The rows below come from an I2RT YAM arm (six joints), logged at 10 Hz.
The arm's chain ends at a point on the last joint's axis. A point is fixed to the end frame.
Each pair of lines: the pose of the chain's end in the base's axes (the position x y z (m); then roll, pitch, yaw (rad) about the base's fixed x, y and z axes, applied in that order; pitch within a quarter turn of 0, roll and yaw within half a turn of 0), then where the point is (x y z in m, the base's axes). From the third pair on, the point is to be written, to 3 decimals.
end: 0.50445 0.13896 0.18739 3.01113 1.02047 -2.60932
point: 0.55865 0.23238 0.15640
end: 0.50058 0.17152 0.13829 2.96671 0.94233 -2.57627
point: 0.54544 0.26774 0.10148
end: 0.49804 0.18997 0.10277 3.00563 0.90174 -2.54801
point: 0.542 0.284 0.061
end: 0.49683 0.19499 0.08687 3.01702 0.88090 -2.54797
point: 0.541 0.288 0.043
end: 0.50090 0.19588 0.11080 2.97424 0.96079 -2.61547
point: 0.551 0.290 0.075
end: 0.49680 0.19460 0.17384 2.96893 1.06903 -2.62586
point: 0.550 0.290 0.149
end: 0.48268 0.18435 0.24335 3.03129 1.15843 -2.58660
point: 0.539 0.280 0.225
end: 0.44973 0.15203 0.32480 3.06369 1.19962 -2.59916
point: 0.511 0.245 0.310
